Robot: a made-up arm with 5 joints.
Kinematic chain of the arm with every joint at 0, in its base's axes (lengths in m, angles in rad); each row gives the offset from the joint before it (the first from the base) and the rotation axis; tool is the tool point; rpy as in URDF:
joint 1: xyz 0 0 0.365 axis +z
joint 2: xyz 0 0 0 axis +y
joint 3: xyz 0.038 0 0.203 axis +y
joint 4: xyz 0.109 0 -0.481 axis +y
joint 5: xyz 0.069 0 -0.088 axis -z
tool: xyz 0 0 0 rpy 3.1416 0 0
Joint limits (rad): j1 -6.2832..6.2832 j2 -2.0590..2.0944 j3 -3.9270..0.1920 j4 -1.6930..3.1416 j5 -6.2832..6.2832
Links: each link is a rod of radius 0.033 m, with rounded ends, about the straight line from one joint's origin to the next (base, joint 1, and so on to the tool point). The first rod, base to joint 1, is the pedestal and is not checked.
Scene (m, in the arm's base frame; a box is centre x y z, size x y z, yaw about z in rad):
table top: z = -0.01
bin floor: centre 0.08 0.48 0 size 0.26 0.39 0.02 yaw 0.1
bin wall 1: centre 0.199 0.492 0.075 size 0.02 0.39 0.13 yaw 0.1
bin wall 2: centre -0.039 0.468 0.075 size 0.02 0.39 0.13 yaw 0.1
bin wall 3: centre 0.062 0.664 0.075 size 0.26 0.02 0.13 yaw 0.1
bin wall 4: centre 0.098 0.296 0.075 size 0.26 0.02 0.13 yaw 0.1
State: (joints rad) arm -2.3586 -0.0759 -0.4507 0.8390 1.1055
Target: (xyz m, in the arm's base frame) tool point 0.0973 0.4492 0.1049
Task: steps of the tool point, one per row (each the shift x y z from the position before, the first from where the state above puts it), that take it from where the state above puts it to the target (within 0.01 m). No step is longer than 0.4 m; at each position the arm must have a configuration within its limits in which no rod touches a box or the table.
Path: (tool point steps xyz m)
1: -0.1918 0.0301 0.2244
2: -0.0644 0.1473 0.2763
3: 0.1188 0.1482 0.2596
4: 0.2524 0.0260 0.1767
5: 0.2577 -0.1488 0.0486
6: -0.2344 0.2876 -0.0733
7: -0.0237 0.2811 -0.2584
8: 0.1332 0.0983 -0.3462
9: 0.1310 -0.1405 -0.3071

